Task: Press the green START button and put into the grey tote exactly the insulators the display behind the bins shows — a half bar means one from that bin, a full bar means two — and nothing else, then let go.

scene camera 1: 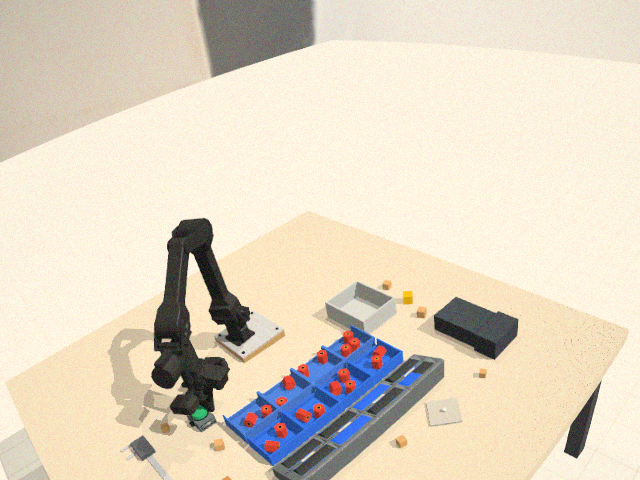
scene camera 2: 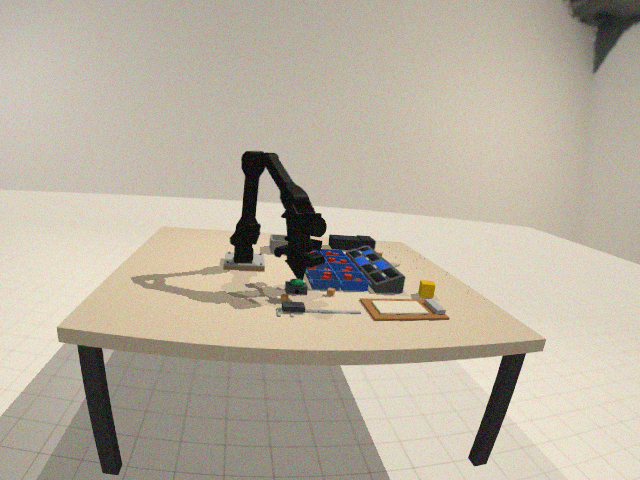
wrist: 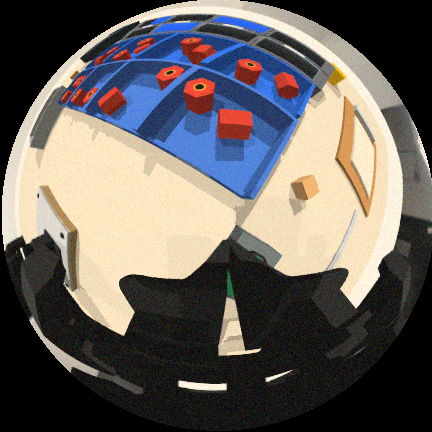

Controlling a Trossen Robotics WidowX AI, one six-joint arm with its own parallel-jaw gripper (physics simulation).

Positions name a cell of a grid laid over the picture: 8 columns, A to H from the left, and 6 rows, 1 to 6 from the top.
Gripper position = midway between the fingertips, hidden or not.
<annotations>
My gripper shows in scene camera 1 (C6), in scene camera 2 (D4) and in the wrist view (E4).
</annotations>
